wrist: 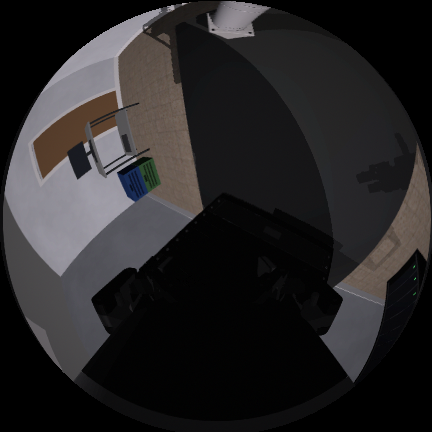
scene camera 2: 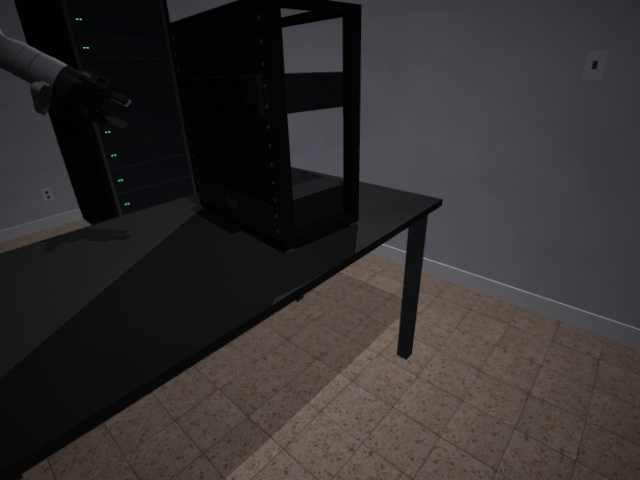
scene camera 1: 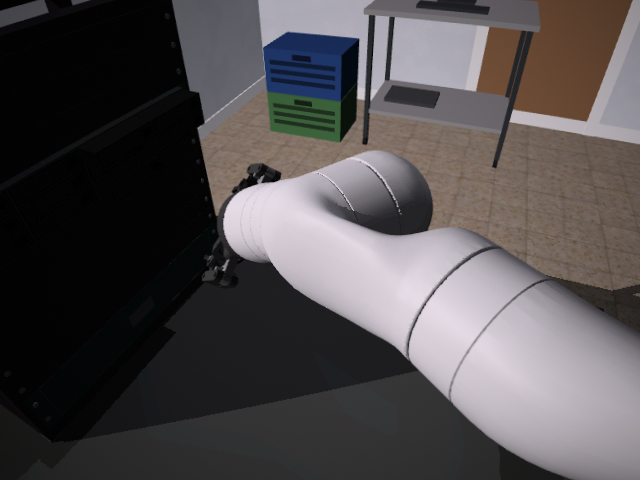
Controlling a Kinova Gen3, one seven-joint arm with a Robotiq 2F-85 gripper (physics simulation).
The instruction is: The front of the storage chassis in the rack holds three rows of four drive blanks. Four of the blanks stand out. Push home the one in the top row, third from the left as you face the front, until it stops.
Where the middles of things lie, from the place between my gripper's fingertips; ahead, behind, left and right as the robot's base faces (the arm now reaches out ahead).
Scene:
My gripper is now 36 cm short of the black rack (scene camera 1: pixel 113 210), 7 cm above it and 4 cm to the left of it.

